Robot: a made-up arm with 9 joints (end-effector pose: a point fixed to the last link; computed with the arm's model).
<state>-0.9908 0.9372 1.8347 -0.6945 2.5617 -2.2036 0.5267 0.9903 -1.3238</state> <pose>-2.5 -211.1 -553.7 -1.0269 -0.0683 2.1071</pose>
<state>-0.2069 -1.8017 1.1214 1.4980 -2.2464 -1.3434 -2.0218 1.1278 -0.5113</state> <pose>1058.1 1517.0 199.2 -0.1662 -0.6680 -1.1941</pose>
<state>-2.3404 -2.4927 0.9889 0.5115 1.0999 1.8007 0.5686 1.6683 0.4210</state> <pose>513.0 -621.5 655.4 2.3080 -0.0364 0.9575</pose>
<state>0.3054 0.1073 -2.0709 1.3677 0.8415 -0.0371 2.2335 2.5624 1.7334</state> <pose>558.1 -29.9 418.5 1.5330 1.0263 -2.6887</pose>
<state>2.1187 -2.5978 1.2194 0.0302 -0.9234 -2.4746 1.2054 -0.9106 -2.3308</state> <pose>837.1 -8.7 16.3 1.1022 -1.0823 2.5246</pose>
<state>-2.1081 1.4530 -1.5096 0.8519 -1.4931 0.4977 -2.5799 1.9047 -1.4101</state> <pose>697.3 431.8 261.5 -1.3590 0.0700 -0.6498</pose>
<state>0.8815 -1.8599 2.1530 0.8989 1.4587 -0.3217 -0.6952 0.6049 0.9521</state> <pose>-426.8 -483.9 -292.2 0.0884 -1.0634 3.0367</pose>
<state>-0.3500 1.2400 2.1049 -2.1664 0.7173 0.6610 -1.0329 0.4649 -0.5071</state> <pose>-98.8 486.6 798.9 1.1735 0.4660 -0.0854</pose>
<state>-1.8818 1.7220 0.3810 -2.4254 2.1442 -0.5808 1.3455 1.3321 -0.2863</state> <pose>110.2 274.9 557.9 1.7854 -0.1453 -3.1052</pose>
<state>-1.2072 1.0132 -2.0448 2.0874 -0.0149 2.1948 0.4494 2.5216 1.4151</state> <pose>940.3 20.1 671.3 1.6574 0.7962 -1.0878</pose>
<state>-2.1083 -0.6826 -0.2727 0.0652 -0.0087 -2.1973 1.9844 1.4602 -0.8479</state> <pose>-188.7 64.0 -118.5 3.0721 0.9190 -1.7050</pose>
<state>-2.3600 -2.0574 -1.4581 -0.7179 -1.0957 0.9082 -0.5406 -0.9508 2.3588</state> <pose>683.7 -195.2 843.0 0.9641 0.6646 -1.0204</pose>
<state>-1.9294 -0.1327 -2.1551 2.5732 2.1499 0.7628 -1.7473 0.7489 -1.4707</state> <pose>1537.9 -11.5 376.3 -0.7886 -0.0853 -1.9230</pose>
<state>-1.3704 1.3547 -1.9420 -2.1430 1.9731 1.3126 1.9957 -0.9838 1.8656</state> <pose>979.5 -294.4 176.3 -2.8275 0.1148 1.6101</pose>
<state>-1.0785 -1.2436 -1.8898 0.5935 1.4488 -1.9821 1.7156 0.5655 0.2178</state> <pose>361.3 386.0 -347.6 -2.0119 -0.1736 -0.3302</pose>
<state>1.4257 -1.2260 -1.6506 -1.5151 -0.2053 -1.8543 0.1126 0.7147 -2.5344</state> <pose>1026.3 -148.0 563.7 0.2919 1.0074 -0.5593</pose>
